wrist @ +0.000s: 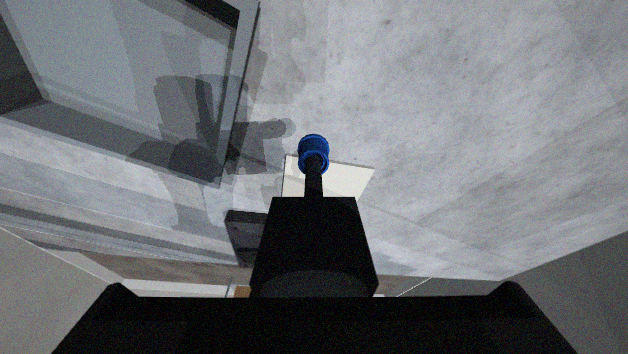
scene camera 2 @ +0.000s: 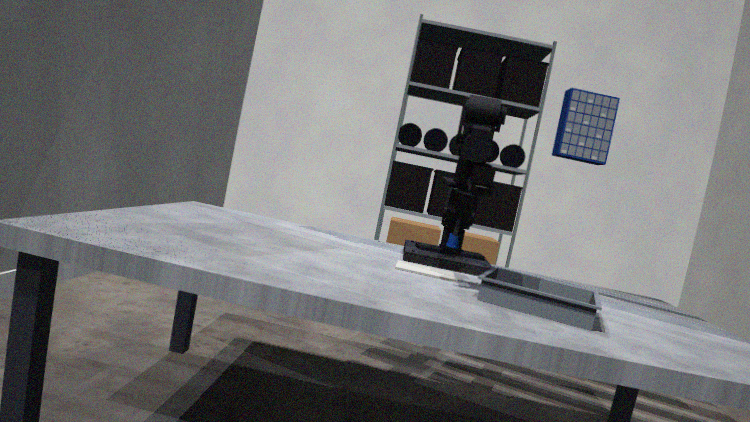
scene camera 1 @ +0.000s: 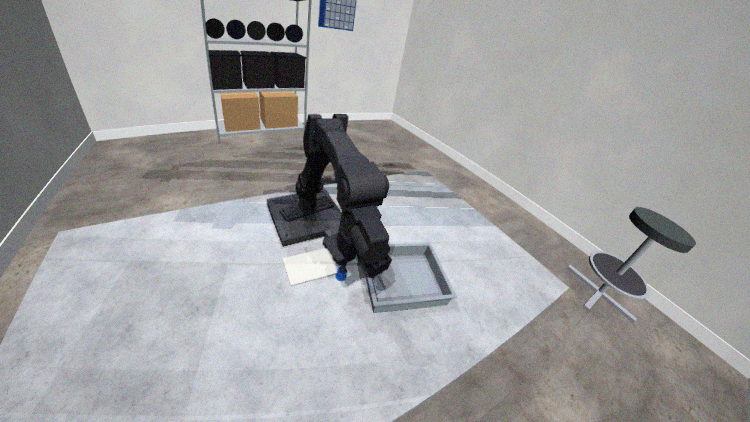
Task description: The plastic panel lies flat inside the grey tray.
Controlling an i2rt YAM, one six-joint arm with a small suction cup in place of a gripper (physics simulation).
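Pixels of known places: hand at its tool point: [wrist: 313,148] [scene camera 2: 452,246] [scene camera 1: 341,276]; arm's base at its link origin: [scene camera 2: 449,252] [scene camera 1: 307,208].
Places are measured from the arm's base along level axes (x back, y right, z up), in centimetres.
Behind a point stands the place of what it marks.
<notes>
The cream plastic panel [scene camera 1: 306,266] @[x -23.1, y 12.5, z -2.5 cm] [scene camera 2: 427,269] @[x -22.5, y 10.7, z -2.5 cm] [wrist: 341,181] @[x -24.4, y 14.3, z -2.5 cm] lies flat on the table, outside the grey tray. The grey tray [scene camera 1: 414,304] @[x -52.1, y -5.5, z -0.7 cm] [scene camera 2: 534,305] @[x -52.0, y -5.5, z -1.1 cm] [wrist: 240,75] @[x -42.3, y 3.1, z 2.0 cm] stands to the right of the panel in both scene views, at upper left in the wrist view. No panel shows in it. My gripper, a blue suction cup [scene camera 1: 341,273] [scene camera 2: 452,240] [wrist: 313,152], is open, with nothing on it. It hangs above the table close to the panel's tray-side edge. The arm hides part of the panel and of the tray's near side in scene view 1.
The arm's black base plate [scene camera 1: 287,229] @[x -7.0, y 11.3, z -0.3 cm] [scene camera 2: 419,254] @[x -11.9, y 11.2, z -0.6 cm] [wrist: 244,230] @[x -11.6, y -5.6, z -0.1 cm] sits behind the panel. The tray's raised walls stand close beside the arm's wrist. A round stool [scene camera 1: 661,229] stands on the floor at the right. A shelf unit [scene camera 1: 256,90] stands by the back wall.
</notes>
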